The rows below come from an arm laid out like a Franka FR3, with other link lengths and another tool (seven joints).
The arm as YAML. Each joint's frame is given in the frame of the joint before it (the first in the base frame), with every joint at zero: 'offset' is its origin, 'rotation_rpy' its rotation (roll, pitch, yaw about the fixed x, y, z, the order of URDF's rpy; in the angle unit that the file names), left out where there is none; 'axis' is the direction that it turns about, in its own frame. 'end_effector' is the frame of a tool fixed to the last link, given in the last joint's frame.
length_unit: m
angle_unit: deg
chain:
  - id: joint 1
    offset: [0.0, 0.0, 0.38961]
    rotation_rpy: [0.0, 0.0, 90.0]
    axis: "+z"
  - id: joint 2
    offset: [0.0, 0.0, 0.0]
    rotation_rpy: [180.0, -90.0, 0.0]
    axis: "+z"
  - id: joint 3
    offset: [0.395, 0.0, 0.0]
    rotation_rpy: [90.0, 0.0, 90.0]
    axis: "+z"
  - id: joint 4
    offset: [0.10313, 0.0, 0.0]
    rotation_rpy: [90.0, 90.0, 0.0]
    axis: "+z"
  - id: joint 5
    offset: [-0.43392, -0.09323, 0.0]
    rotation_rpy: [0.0, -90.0, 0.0]
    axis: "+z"
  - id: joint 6
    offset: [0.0, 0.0, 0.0]
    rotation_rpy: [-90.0, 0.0, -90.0]
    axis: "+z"
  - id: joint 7
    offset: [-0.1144, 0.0, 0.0]
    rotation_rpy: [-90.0, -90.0, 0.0]
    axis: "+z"
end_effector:
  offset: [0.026, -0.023, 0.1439]
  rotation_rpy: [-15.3, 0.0, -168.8]
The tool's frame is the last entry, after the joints.
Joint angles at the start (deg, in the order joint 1, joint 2, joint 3, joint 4, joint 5, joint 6, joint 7):
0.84, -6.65, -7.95, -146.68, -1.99, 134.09, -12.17
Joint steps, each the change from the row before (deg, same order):
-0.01, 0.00, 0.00, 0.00, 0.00, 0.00, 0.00
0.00, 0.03, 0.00, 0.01, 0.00, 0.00, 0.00
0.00, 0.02, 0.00, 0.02, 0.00, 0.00, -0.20
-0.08, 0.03, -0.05, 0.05, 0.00, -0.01, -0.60
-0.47, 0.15, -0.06, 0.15, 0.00, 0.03, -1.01
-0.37, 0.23, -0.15, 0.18, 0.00, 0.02, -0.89
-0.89, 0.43, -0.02, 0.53, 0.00, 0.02, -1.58
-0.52, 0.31, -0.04, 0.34, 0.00, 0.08, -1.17
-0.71, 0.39, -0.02, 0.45, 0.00, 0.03, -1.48
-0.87, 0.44, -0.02, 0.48, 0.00, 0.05, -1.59
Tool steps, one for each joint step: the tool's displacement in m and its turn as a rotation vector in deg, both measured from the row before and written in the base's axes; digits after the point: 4 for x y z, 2 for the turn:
0.0000, -0.0001, 0.0000, 0.00, 0.00, -0.01
0.0001, 0.0000, -0.0002, 0.00, 0.02, 0.00
0.0002, 0.0001, 0.0000, 0.02, 0.00, 0.20
0.0004, -0.0010, 0.0001, 0.06, -0.01, 0.47
0.0007, -0.0046, -0.0001, 0.09, -0.03, 0.47
0.0008, -0.0046, -0.0006, 0.08, 0.03, 0.36
0.0028, -0.0084, 0.0004, 0.09, -0.12, 0.65
0.0020, -0.0051, 0.0001, 0.06, -0.11, 0.60
0.0023, -0.0068, 0.0001, 0.08, -0.09, 0.74
0.0022, -0.0083, -0.0001, 0.08, -0.09, 0.69

